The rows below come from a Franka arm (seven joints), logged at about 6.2 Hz.
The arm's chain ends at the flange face. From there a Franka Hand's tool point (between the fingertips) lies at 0.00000 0.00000 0.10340 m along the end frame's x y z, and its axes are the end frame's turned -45 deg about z.
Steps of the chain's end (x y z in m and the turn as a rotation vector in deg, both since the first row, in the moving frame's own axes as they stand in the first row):
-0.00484, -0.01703, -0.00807, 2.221, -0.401, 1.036
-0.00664, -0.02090, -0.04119, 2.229, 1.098, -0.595
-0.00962, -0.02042, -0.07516, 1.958, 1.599, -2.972
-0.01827, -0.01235, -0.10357, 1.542, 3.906, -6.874
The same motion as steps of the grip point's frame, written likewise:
0.01097, -0.01879, -0.00815, 1.854, 1.287, 1.036
0.01432, -0.02094, -0.04129, 0.800, 2.353, -0.595
0.01216, -0.02182, -0.07526, 0.254, 2.515, -2.972
0.00292, -0.01906, -0.10385, -1.672, 3.852, -6.874

